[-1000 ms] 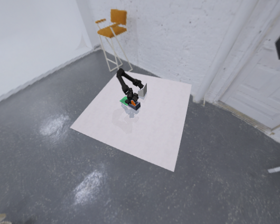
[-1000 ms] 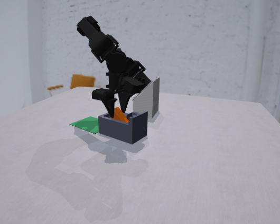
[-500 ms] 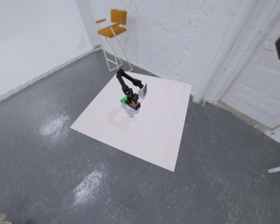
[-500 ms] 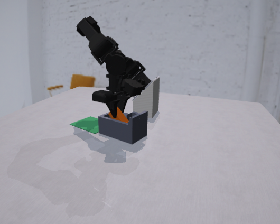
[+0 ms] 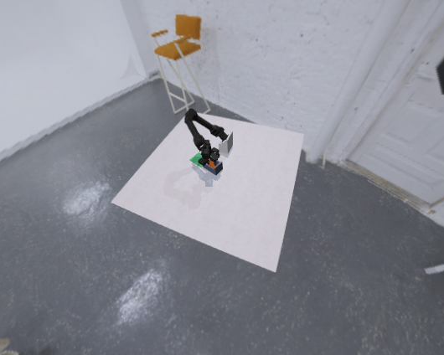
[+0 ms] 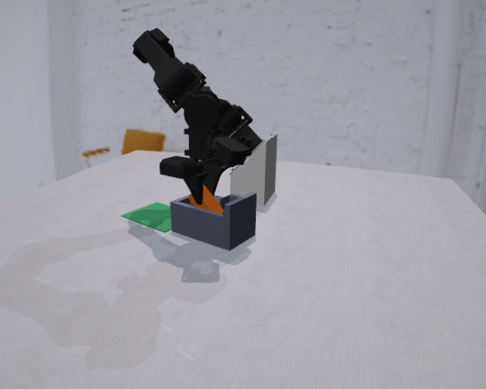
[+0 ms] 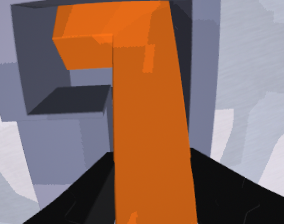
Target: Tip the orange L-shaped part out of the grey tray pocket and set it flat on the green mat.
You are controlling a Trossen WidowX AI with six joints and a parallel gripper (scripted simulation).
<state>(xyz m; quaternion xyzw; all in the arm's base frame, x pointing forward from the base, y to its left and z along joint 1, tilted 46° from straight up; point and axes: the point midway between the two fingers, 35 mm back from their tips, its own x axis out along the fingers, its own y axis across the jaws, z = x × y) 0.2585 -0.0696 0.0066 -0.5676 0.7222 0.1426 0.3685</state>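
The green mat is 70 mm behind my gripper tip, 130 mm to the right of it and 80 mm below it. From my gripper tip the other things lie so: orange L-shaped part (30 mm to the left, 30 mm below).
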